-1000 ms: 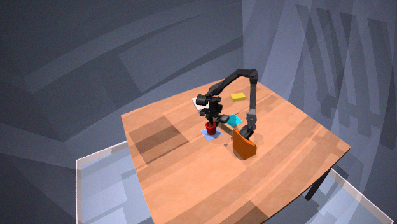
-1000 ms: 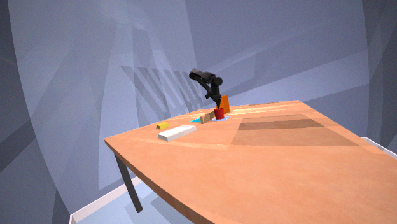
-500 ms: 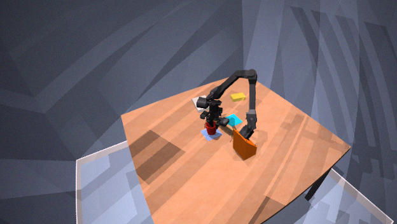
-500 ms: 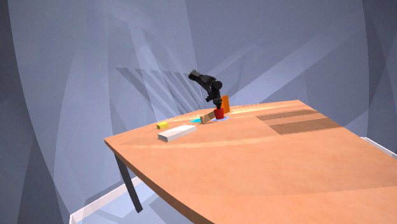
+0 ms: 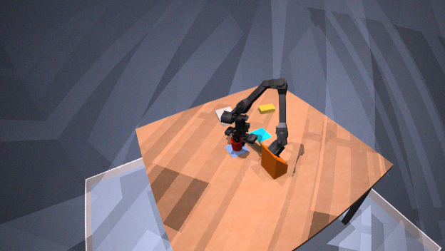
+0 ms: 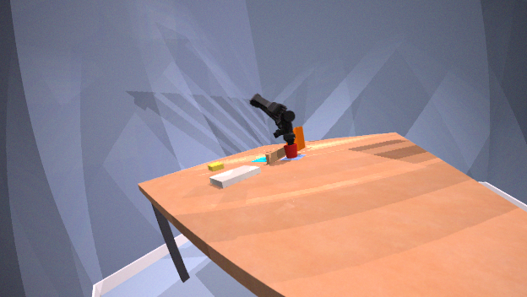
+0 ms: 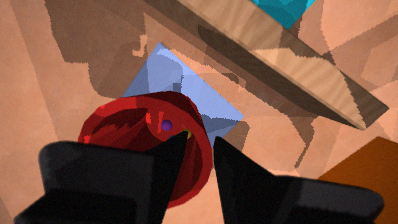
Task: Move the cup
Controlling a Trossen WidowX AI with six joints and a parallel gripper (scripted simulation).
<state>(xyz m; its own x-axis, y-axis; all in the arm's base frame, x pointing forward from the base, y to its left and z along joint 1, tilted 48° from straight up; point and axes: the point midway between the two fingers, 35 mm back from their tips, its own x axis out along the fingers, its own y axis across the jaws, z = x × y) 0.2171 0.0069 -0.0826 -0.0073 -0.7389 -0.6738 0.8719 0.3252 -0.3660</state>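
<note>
My gripper tip is 5 cm above the pale blue pad, 3 cm short of it and 2 cm to the right of it. The rest, counted from my gripper tip: cyan pad (17 cm to the right, 5 cm below, 5 cm ahead); red cup (3 cm ahead, 1 cm to the left); wooden bar (8 cm to the right, 4 cm ahead, 2 cm below).
</note>
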